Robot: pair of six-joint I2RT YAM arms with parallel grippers.
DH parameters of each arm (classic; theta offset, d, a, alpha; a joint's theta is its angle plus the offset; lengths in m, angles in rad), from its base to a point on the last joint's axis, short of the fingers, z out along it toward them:
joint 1: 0 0.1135 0.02 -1.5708
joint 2: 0 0 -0.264 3.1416
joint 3: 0.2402 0 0.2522 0
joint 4: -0.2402 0 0.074 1.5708
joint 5: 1.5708 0 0 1.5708
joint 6: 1.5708 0.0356 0 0
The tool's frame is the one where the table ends.
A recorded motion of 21 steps. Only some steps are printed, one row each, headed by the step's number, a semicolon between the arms.
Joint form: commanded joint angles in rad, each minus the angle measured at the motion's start. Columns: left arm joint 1, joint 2, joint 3, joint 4, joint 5, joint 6; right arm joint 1, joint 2, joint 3, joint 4, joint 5, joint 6.
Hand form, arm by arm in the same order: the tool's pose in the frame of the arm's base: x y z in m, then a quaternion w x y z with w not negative. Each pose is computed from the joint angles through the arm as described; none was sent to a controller.
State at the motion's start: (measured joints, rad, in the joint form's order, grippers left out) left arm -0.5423 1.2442 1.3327 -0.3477 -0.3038 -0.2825; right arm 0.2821 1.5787 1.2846 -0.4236 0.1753 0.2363
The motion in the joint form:
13: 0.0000 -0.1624 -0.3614 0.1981 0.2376 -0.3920; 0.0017 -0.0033 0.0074 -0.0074 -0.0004 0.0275
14: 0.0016 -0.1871 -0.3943 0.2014 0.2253 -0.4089; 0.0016 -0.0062 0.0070 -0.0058 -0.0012 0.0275
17: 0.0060 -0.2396 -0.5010 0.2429 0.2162 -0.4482; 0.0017 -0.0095 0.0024 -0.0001 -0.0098 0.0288
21: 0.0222 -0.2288 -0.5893 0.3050 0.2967 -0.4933; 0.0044 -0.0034 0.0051 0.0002 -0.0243 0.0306
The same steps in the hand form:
13: 0.2170 -0.1280 0.3510 0.51480 -0.07246 0.78934 -0.32661; 0.3431 0.0936 0.2952 0.41972 0.02721 0.90656 0.03535
14: 0.2126 -0.1244 0.3453 0.51344 -0.08351 0.78967 -0.32531; 0.3427 0.0935 0.2961 0.42141 0.02726 0.90574 0.03626
17: 0.2038 -0.1175 0.3233 0.50576 -0.10363 0.79108 -0.32812; 0.3421 0.0937 0.2961 0.42237 0.02619 0.90512 0.04095
21: 0.2059 -0.1176 0.2959 0.47021 -0.10523 0.80230 -0.35234; 0.3430 0.0955 0.2950 0.41938 0.02263 0.90627 0.04785

